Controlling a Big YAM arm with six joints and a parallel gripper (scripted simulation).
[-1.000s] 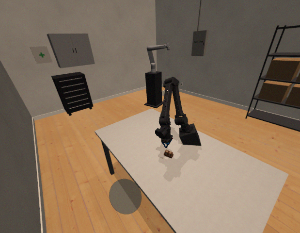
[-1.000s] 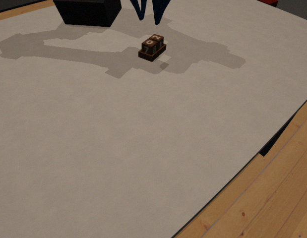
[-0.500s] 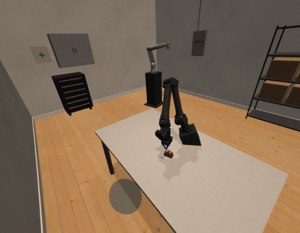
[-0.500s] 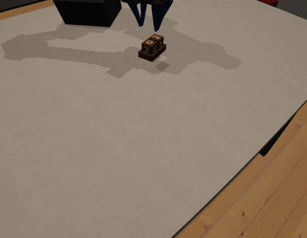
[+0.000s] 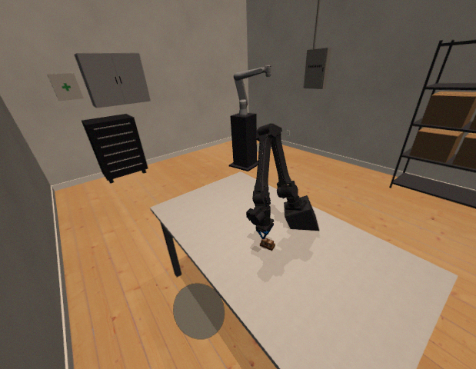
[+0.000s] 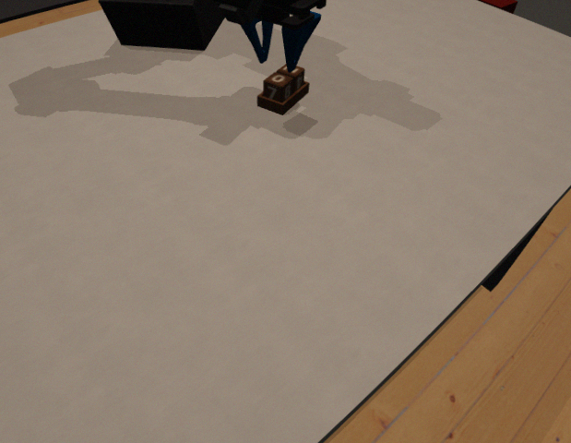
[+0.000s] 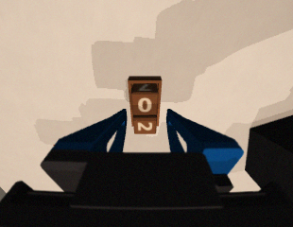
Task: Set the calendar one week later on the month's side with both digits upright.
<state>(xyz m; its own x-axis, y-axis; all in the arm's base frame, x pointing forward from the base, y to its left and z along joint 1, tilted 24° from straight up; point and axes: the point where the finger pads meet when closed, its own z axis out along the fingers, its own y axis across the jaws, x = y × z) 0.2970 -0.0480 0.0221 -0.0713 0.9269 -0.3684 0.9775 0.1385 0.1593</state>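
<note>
My hand is 20 mm to the right of the small brown tray and 60 mm above it.
</note>
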